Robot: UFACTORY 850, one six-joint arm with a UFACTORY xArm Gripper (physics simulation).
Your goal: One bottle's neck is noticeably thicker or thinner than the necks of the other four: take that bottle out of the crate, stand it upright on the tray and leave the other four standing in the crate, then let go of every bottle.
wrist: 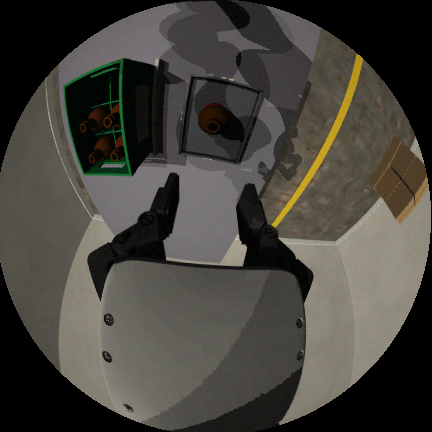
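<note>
A brown bottle (212, 118) with a red band stands upright on the grey tray (210, 158), its open mouth facing up toward the camera. The green crate (127, 120) stands to the left of the tray, and four brown bottles stand in it: two upper ones (95, 120) (113, 117) and two lower ones (101, 149) (118, 149). Their lower parts are hidden by the crate walls. My gripper (209, 189) is open and empty, above and apart from the tray and the crate.
A dark upright panel with a pale top edge (159, 107) stands between the crate and the tray. A yellow line (327, 152) runs along the mottled floor at the right. A brown cardboard box (397, 177) lies at the far right. Shadows fall across the table and tray.
</note>
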